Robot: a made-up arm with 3 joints. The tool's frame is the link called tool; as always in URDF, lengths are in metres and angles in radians.
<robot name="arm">
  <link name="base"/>
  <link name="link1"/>
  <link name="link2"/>
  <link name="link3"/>
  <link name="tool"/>
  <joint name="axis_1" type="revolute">
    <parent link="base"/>
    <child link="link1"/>
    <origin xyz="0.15 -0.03 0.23" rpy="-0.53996 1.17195 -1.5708"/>
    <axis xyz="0 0 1"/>
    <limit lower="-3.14" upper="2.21"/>
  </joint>
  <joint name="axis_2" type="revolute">
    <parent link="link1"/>
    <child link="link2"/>
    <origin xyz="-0.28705 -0.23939 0.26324" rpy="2.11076 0 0"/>
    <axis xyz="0 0 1"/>
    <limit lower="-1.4" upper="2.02"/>
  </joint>
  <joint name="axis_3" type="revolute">
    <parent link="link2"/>
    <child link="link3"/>
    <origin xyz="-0.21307 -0.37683 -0.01" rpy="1.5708 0 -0.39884"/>
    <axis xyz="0 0 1"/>
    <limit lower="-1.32" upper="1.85"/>
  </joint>
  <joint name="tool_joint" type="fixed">
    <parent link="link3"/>
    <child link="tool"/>
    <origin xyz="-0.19 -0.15 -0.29" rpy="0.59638 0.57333 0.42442"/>
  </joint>
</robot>
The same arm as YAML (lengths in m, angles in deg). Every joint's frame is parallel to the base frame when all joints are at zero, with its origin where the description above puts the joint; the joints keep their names.
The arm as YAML. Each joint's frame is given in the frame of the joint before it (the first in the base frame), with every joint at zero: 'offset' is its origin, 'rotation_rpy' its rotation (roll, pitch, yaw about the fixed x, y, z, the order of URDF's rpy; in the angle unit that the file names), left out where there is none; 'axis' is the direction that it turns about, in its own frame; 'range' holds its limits. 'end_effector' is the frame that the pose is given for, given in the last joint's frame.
length_unit: m
angle_unit: deg
chain:
  - id: axis_1
    offset: [0.15, -0.03, 0.23]
    axis: [0.514103, -0.790405, 0.333102]
    range: [-179.91, 126.62]
  - id: axis_2
    offset: [-0.07, -0.21, 0.4]
    axis: [-1.0, 0.0, 0.0]
    range: [-80.21, 115.74]
  - id: axis_3
    offset: [0.01, 0.43, 0.05]
    axis: [0.0, 1.0, 0.0]
    range: [-75.63, 106.0]
end_effector:
  offset: [0.15, -0.29, 0.19]
  rotation_rpy: [174.37, 49.96, -122.53]

